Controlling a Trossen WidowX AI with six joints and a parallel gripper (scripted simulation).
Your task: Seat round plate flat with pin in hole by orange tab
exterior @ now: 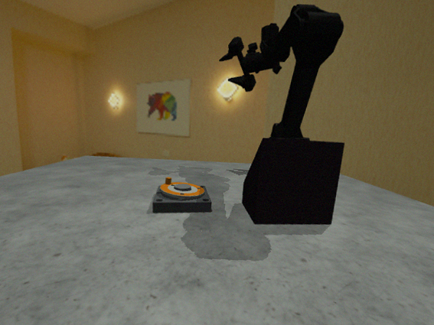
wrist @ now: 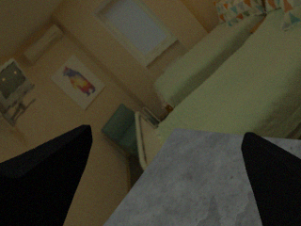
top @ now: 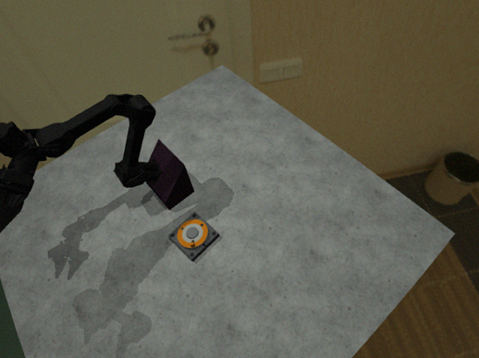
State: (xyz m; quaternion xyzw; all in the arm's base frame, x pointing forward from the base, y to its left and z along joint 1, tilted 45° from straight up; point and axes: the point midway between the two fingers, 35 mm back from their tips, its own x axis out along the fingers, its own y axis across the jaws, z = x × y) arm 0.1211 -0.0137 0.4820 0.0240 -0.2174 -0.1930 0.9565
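The round plate is 10 cm ahead of my gripper tip, 36 cm to the left of it and 37 cm below it. From my gripper tip the other things lie so: square base 8 cm ahead, 37 cm to the left, 38 cm below.
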